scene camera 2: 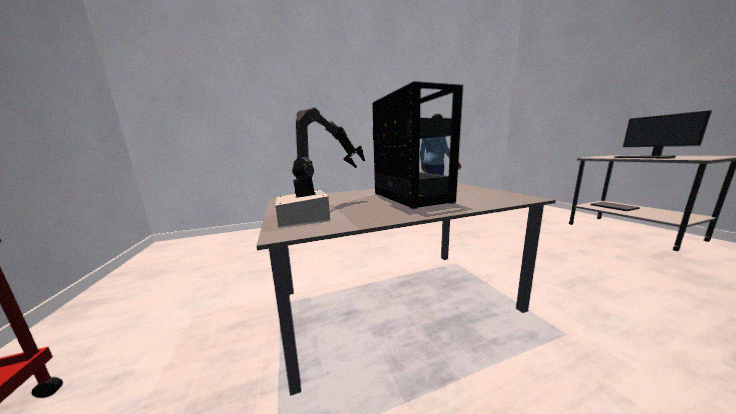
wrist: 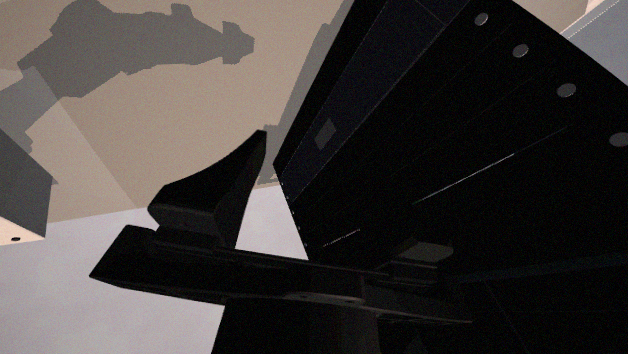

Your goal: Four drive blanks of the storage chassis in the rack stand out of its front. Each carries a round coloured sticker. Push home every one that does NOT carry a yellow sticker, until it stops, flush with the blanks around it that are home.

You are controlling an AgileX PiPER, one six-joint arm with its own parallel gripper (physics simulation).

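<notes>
The black rack stands on the table, its dark front towards the arm. In the scene view the storage chassis carries small stickers: yellowish ones at the upper left, upper right and lower left, and a green one at the lower right. The blanks' edges and how far they stand out are too dark and small to tell. My gripper is open and empty, apart from the rack front and lower than the stickers. In the wrist view one finger is largely lost against the black rack.
The arm's pale base block stands on the table left of the rack. A person shows through the rack's open side. A second table with a monitor stands at the right. A red frame shows at the left edge.
</notes>
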